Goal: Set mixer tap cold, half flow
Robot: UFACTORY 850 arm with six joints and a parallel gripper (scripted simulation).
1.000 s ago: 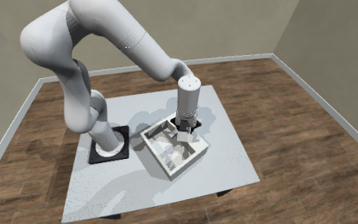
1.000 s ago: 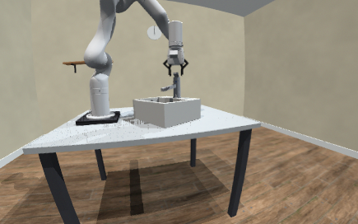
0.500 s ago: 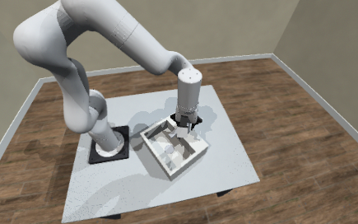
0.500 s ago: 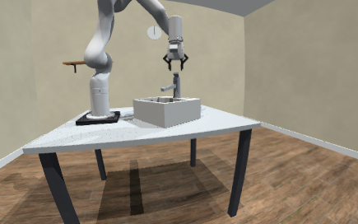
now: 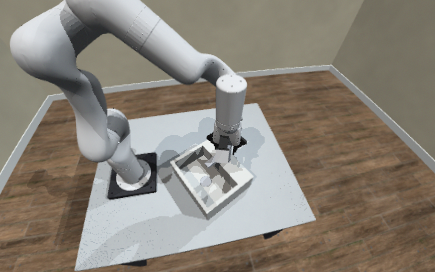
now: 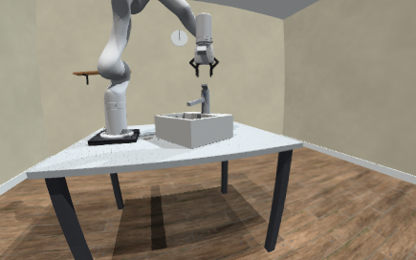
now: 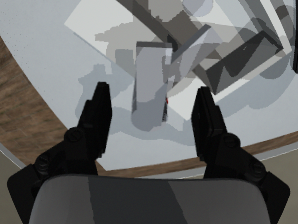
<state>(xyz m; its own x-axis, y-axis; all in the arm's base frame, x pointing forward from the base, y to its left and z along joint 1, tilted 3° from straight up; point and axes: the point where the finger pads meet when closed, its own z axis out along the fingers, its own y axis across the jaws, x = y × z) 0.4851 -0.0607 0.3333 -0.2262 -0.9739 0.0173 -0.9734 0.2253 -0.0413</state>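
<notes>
My gripper is now 7 cm above the lever, 3 cm to the right of it and 1 cm short of it. The rest, counted from my hand: grey mixer tap: 12 cm below, 6 cm to the left, 1 cm ahead; then white sink basin: 30 cm below, 8 cm behind, 2 cm to the left.
</notes>
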